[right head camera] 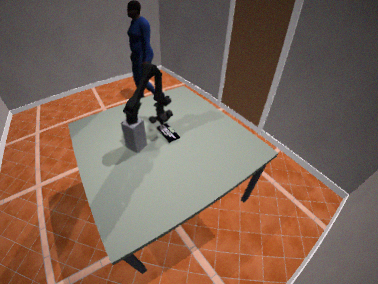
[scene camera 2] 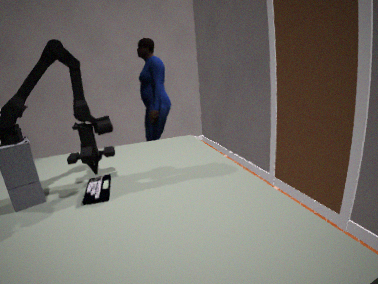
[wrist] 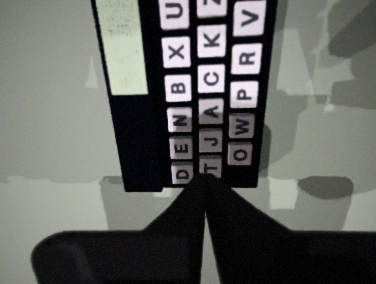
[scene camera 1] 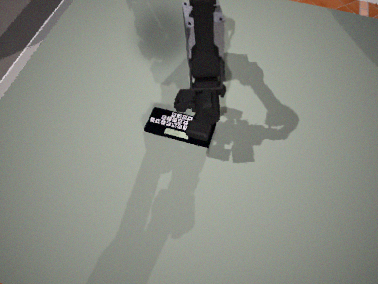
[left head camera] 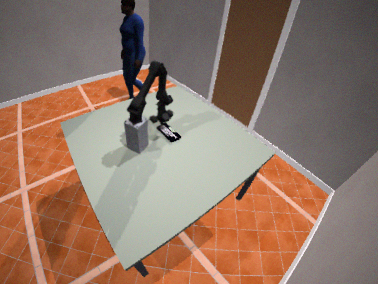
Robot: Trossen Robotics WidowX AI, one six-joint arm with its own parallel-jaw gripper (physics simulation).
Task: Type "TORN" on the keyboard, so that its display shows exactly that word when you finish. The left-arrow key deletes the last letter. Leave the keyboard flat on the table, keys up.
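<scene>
The black keyboard (left head camera: pixel 169 133) (right head camera: pixel 168 133) (scene camera 1: pixel 154 127) (scene camera 2: pixel 94 189) (wrist: pixel 137 145) lies flat on the table, its white letter keys up. Its pale green display (scene camera 1: pixel 176 133) (scene camera 2: pixel 106 184) (wrist: pixel 122 55) shows partly in the wrist view, where I can make out no letters on it. My gripper (scene camera 2: pixel 96 172) (wrist: pixel 203 180) is shut and empty, pointing down at the keyboard's end. In the wrist view the tips overlap the lower edge of the T key (wrist: pixel 210 165), beside D and below J. I cannot tell whether they touch it. The left-arrow key does not show in the wrist view.
The pale green table (left head camera: pixel 185 185) (right head camera: pixel 185 175) (scene camera 1: pixel 280 215) (scene camera 2: pixel 200 220) carries the arm's grey base block (left head camera: pixel 136 136) (right head camera: pixel 134 136) (scene camera 2: pixel 24 177) near the keyboard. A person in blue (left head camera: pixel 132 45) (right head camera: pixel 140 42) (scene camera 2: pixel 155 90) is beyond the table. The arm and gripper cast shadows around the keyboard.
</scene>
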